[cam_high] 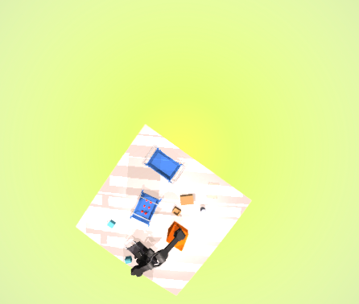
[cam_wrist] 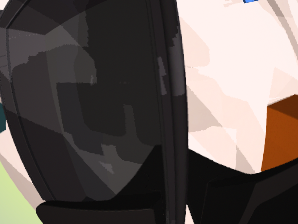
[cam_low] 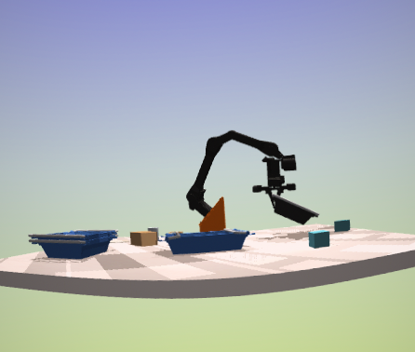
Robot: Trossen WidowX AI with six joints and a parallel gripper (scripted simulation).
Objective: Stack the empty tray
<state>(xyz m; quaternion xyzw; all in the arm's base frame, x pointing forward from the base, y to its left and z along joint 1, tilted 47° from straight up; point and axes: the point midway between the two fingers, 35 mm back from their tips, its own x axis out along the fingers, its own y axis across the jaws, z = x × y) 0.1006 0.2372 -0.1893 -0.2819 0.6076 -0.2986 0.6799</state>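
Now: the black tray 8 cm to the left of my gripper tip and 1 cm below it. Round my gripper tip: small grey cylinder: 60 cm to the right, 17 cm behind, 9 cm below; then box: 58 cm to the right, 10 cm below, 2 cm ahead.
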